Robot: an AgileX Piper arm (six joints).
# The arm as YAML. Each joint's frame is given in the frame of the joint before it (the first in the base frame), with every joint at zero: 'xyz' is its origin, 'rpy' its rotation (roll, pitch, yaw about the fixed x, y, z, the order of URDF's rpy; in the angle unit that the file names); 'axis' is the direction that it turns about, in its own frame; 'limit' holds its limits. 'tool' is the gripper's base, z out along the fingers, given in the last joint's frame.
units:
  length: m
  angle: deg
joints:
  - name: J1
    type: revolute
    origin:
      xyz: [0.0, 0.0, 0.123]
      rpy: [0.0, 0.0, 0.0]
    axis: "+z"
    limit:
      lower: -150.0
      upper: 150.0
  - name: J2
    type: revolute
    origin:
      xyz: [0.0, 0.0, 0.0]
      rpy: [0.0, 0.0, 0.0]
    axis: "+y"
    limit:
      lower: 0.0
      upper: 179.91
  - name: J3
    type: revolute
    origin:
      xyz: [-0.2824, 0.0, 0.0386]
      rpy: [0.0, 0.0, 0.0]
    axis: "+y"
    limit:
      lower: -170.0
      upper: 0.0
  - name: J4
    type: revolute
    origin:
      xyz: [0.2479, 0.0, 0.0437]
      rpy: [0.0, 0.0, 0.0]
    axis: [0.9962, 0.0, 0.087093]
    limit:
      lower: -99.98
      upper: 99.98
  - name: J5
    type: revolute
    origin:
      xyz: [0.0, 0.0, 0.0]
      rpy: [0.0, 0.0, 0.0]
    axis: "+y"
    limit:
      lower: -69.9
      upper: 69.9
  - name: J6
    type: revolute
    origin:
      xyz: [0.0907, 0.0, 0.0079]
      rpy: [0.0, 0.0, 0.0]
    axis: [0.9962, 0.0, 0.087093]
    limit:
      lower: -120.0
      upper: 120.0
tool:
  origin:
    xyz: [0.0, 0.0, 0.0]
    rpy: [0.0, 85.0, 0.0]
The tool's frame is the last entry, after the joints.
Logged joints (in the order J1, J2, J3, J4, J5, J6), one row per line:
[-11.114, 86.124, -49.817, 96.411, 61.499, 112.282]
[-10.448, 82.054, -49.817, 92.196, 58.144, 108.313]
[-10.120, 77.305, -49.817, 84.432, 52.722, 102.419]
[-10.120, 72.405, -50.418, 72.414, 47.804, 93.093]
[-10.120, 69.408, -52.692, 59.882, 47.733, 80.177]
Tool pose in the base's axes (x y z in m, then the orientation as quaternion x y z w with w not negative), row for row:
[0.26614, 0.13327, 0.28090, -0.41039, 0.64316, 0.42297, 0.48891]
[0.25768, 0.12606, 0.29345, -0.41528, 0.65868, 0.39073, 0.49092]
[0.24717, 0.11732, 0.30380, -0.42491, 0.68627, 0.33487, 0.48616]
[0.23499, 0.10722, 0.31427, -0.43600, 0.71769, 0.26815, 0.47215]
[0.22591, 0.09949, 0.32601, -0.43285, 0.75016, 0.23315, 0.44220]
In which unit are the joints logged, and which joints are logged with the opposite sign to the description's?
The joints are logged in degrees. Opposite sign: J1, J6.
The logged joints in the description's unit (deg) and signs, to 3 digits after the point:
[11.114, 86.124, -49.817, 96.411, 61.499, -112.282]
[10.448, 82.054, -49.817, 92.196, 58.144, -108.313]
[10.120, 77.305, -49.817, 84.432, 52.722, -102.419]
[10.120, 72.405, -50.418, 72.414, 47.804, -93.093]
[10.120, 69.408, -52.692, 59.882, 47.733, -80.177]

